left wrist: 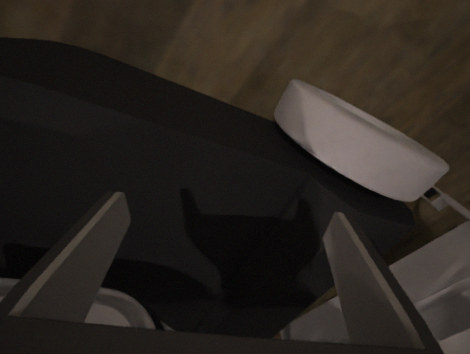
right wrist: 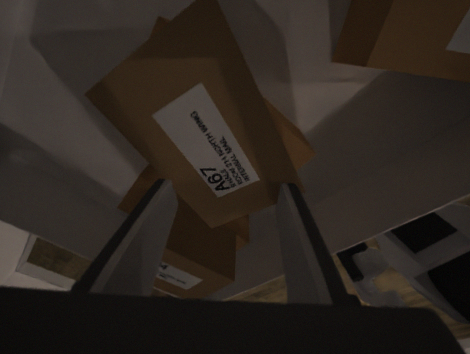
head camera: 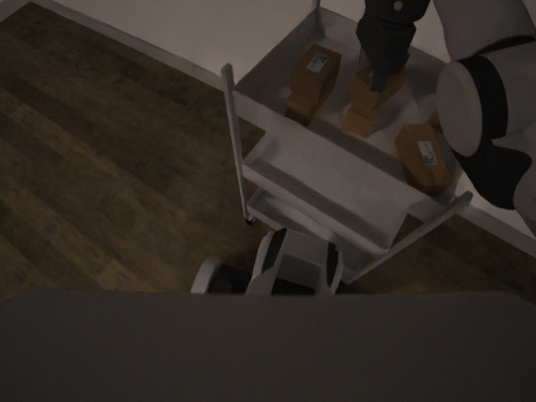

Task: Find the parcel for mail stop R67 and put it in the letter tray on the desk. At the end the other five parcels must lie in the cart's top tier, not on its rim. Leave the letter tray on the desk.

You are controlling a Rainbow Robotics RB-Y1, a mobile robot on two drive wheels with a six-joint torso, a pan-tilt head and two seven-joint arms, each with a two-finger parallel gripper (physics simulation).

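Places are measured from the robot's base along level axes (x up, y ahead, z left), in metres.
Where they show: left gripper, between the fingertips: (left wrist: 229,215); right gripper, between the fingertips: (right wrist: 226,194) (head camera: 369,77).
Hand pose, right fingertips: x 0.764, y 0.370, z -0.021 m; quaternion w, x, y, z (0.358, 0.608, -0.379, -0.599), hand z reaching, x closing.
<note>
Each offset is from my right fingertips to the top centre of the thing. "spot": to the spot under its first point.
My right gripper (head camera: 378,84) (right wrist: 226,194) is shut on a brown parcel {dx +0.003, dy +0.019, dz -0.021 m} (right wrist: 135,95) labelled A67, ROOM 214 NORTH WING, its fingertips at two opposite sides near one end. The parcel sits skewed over another brown parcel {dx -0.049, dy +0.012, dz -0.017 m} (head camera: 359,119) (right wrist: 292,142) in the cart's top tier. Other parcels there are a labelled one {dx +0.001, dy +0.003, dz +0.098 m} (head camera: 315,70) at the left with a brown box below it, a labelled one {dx -0.049, dy -0.092, dz -0.137 m} (head camera: 422,155) at the right, and one {dx -0.011, dy +0.038, dz -0.189 m} (head camera: 434,120) mostly behind my arm. No R67 label is readable. My left gripper (left wrist: 229,215) is open and empty, away from the cart. The letter tray and desk do not show.
The white cart (head camera: 232,120) has raised top-tier rims, corner posts and lower tiers (head camera: 325,175). A wall stands behind it. My wheeled base (head camera: 300,260) (left wrist: 360,140) is close to its near side. Another parcel {spot: dx -0.049, dy -0.051, dz -0.105 m} (right wrist: 400,45) lies at the upper right of the right wrist view.
</note>
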